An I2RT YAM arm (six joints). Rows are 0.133 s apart.
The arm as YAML. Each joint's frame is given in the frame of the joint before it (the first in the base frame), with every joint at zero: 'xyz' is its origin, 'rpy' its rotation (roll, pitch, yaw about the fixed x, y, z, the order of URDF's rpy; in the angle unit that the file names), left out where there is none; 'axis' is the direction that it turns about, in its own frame. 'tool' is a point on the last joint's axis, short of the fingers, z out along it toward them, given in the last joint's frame.
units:
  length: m
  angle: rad
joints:
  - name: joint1
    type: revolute
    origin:
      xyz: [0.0, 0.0, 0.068]
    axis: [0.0, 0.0, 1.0]
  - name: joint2
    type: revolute
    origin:
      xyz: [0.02, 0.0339, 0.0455]
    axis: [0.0, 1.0, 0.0]
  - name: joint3
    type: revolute
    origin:
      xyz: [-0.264, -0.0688, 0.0]
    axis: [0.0, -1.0, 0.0]
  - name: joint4
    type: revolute
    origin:
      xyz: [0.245, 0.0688, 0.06]
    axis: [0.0, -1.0, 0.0]
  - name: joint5
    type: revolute
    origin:
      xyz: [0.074, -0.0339, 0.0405]
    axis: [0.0, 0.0, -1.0]
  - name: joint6
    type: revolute
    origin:
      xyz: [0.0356, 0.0, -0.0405]
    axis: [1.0, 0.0, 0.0]
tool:
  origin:
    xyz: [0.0, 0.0, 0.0]
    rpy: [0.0, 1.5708, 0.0]
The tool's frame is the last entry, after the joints.
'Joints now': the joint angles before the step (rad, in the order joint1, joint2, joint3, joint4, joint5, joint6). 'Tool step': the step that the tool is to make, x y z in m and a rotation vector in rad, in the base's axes. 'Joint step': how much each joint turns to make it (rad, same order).
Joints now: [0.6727 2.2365 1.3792 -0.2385 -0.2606 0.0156]
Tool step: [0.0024 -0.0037 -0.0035 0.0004 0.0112 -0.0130]
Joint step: [-0.0104 0.0077 -0.0018 0.0024 -0.0053 0.0058]
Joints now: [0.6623 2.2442 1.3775 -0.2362 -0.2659 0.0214]
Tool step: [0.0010 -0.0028 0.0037 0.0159 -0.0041 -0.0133]
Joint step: [-0.0069 -0.0140 -0.0112 0.0130 -0.0060 0.0106]
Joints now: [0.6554 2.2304 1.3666 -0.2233 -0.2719 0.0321]
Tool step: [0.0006 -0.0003 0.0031 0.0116 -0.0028 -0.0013]
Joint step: [-0.0019 -0.0076 -0.0013 0.0038 -0.0069 0.0031]
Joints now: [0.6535 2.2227 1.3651 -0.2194 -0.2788 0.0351]
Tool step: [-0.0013 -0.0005 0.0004 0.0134 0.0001 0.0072]
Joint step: [-0.0001 -0.0059 -0.0111 0.0128 -0.0129 -0.0014]
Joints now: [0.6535 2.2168 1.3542 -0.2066 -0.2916 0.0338]
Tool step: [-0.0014 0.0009 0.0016 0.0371 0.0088 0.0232]
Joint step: [0.0004 -0.0062 -0.0089 0.0173 -0.0415 -0.0031]
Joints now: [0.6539 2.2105 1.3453 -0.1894 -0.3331 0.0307]
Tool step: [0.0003 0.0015 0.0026 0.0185 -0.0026 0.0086]
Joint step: [0.0012 -0.0038 0.0017 0.0078 -0.0151 0.0001]
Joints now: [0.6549 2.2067 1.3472 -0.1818 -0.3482 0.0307]
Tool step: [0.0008 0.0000 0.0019 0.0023 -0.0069 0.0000]
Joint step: [-0.0010 -0.0033 0.0018 0.0010 0.0015 -0.0022]
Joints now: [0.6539 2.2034 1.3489 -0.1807 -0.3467 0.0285]
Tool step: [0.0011 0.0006 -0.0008 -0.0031 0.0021 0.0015]
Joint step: [-0.0004 0.0063 0.0084 -0.0064 0.0000 -0.0024]
